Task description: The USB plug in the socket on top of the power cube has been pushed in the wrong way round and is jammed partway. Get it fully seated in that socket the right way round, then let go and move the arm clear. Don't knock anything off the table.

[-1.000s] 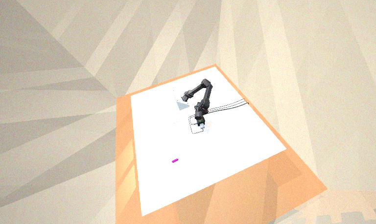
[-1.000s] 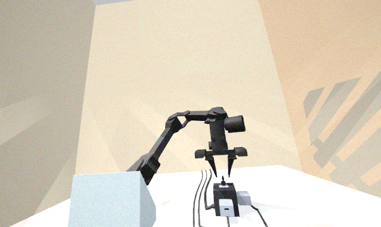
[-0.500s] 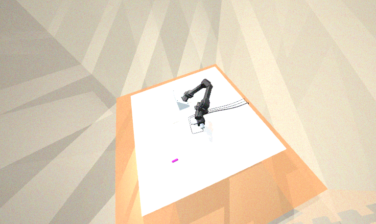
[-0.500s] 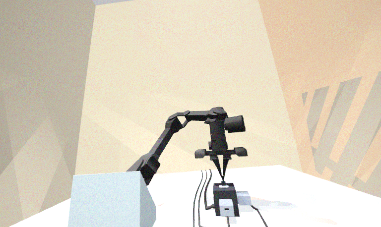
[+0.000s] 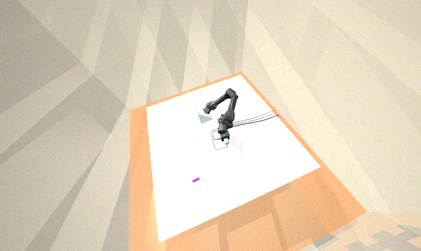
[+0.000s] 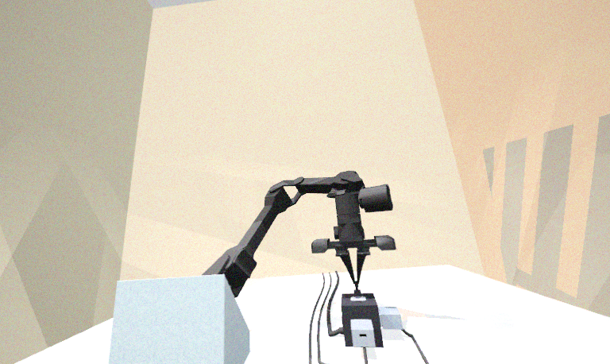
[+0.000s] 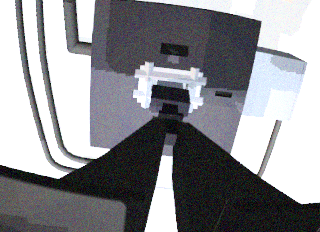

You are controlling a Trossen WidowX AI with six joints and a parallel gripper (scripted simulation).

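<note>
My gripper tip is 4 cm above the white-framed socket and 1 cm to the right of it. Round my gripper tip: usb plug (2 cm below); small magenta piece (38 cm to the right, 24 cm ahead, 9 cm below).
</note>
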